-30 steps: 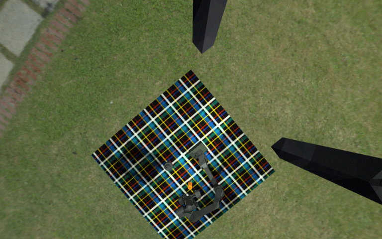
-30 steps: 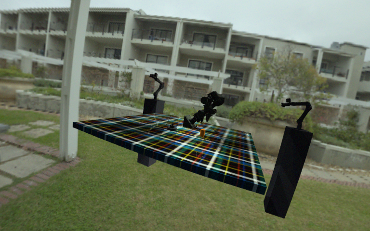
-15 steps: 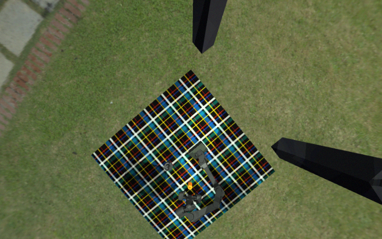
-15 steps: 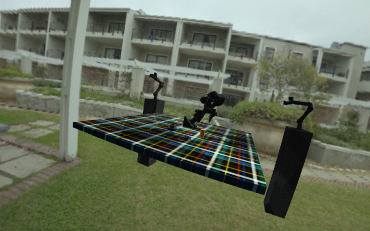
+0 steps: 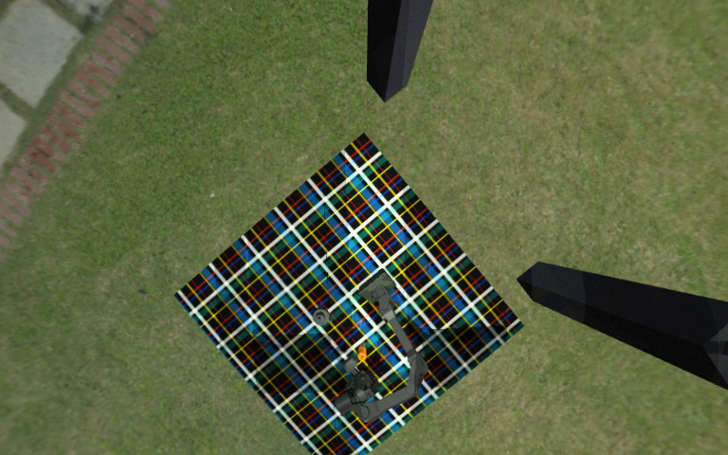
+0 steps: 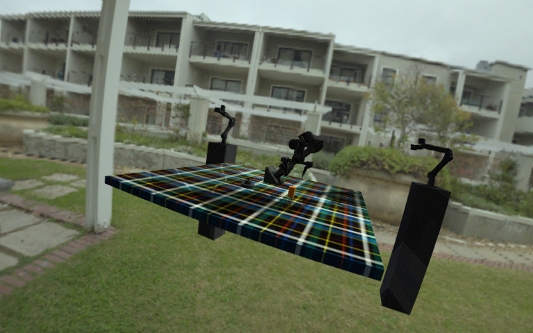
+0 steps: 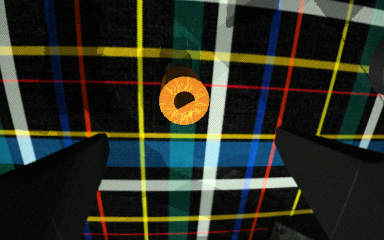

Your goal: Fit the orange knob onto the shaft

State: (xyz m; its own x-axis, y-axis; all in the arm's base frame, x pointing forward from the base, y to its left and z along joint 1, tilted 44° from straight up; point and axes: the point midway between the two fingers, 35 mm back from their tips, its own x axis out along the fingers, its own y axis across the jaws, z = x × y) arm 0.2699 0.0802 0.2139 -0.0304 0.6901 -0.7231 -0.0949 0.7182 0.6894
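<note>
The orange knob lies 100 mm below my gripper tip. The rest, counted from my gripper tip: round dark pedestal 50 mm ahead, 270 mm to the right, 100 mm below.
</note>
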